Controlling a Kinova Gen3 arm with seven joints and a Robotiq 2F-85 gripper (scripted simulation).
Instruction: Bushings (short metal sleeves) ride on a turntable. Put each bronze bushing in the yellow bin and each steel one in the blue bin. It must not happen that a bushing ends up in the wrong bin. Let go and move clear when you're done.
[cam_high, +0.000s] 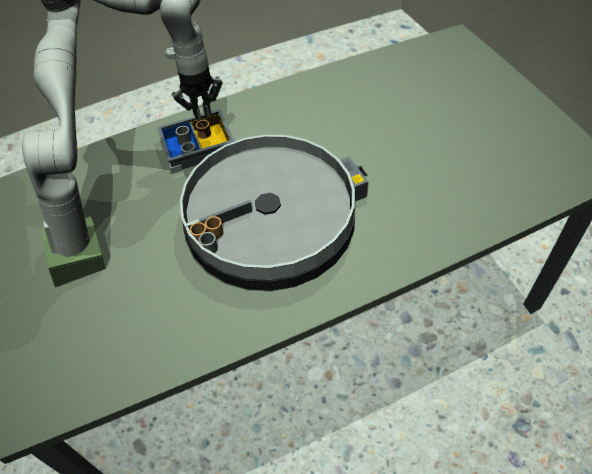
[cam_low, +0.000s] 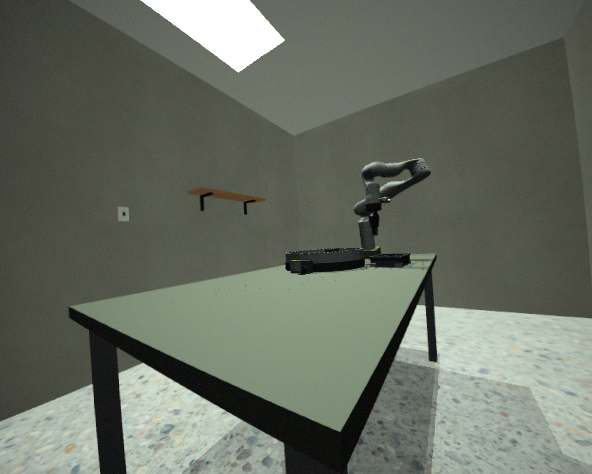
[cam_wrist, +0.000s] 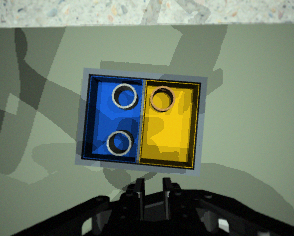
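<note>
Right now my hand is 260 mm to the left of the turntable, 120 mm above it and 110 mm short of it.
</note>
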